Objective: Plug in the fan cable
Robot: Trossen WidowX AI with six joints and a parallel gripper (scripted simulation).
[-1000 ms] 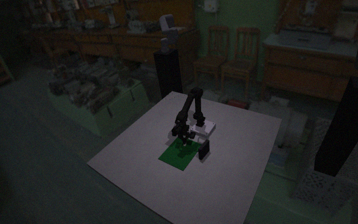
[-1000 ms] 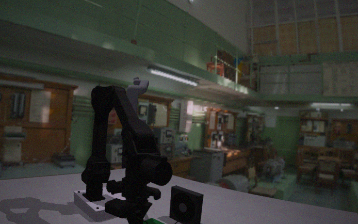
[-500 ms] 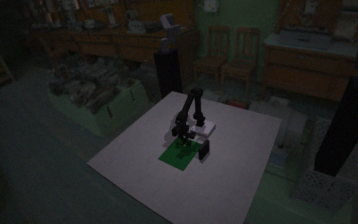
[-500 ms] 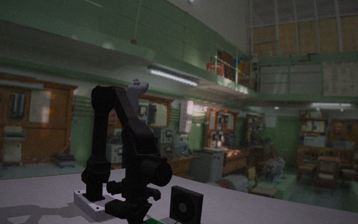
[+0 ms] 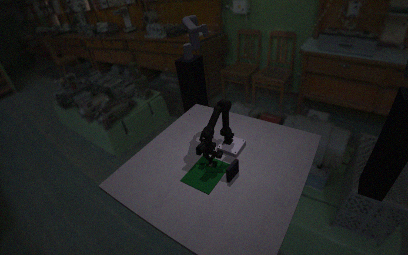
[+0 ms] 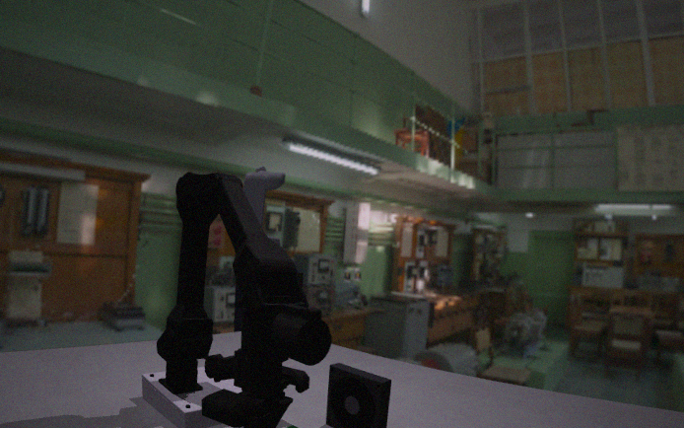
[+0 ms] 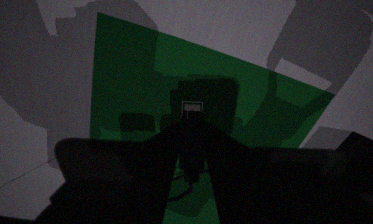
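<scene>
The green board is 9 cm ahead of my gripper tip, 1 cm to the left of it and 5 cm below it. Also, from my gripper tip: black fan: 3 cm ahead, 19 cm to the left, 2 cm above; dark plug: 1 cm ahead, 1 cm above.
</scene>
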